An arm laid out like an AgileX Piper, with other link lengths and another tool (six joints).
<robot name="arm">
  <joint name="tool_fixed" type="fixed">
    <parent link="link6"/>
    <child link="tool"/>
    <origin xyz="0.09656 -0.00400 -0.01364" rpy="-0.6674 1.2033 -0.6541"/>
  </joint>
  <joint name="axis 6" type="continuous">
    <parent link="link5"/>
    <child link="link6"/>
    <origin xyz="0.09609 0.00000 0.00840" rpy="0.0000 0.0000 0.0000"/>
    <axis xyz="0.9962 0 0.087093"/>
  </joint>
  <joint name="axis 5" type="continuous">
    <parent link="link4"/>
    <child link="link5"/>
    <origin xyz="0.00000 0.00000 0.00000" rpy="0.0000 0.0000 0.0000"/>
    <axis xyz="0 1 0"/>
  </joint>
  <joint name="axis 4" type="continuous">
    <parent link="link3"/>
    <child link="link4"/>
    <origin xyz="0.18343 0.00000 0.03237" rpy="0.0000 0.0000 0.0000"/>
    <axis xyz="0.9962 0 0.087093"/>
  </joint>
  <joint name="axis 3" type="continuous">
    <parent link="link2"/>
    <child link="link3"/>
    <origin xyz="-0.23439 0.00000 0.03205" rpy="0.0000 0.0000 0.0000"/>
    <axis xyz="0 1 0"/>
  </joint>
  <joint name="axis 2" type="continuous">
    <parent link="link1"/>
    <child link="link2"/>
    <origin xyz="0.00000 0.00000 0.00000" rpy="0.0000 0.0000 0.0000"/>
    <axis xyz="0 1 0"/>
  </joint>
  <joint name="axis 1" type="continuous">
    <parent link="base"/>
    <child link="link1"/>
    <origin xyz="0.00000 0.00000 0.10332" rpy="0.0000 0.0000 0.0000"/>
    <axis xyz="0 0 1"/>
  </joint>
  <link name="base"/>
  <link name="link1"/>
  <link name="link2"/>
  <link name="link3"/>
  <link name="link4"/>
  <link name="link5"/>
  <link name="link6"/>
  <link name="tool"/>
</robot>
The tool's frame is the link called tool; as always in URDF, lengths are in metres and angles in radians. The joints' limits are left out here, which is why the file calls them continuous.
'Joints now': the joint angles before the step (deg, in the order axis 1, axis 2, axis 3, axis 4, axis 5, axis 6). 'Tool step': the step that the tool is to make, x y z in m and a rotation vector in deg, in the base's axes. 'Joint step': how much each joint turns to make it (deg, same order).
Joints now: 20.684 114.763 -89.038 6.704 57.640 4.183
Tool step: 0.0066 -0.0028 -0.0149 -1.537 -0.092 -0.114
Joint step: -0.001 2.682 -0.045 -1.605 -2.237 0.514
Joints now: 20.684 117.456 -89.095 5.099 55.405 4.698
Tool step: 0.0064 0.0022 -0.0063 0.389 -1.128 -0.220
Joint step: -0.003 1.201 0.021 0.060 -2.424 -0.006
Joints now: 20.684 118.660 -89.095 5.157 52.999 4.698
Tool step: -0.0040 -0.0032 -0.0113 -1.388 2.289 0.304
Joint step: -0.004 1.879 0.022 -0.572 0.734 -0.005
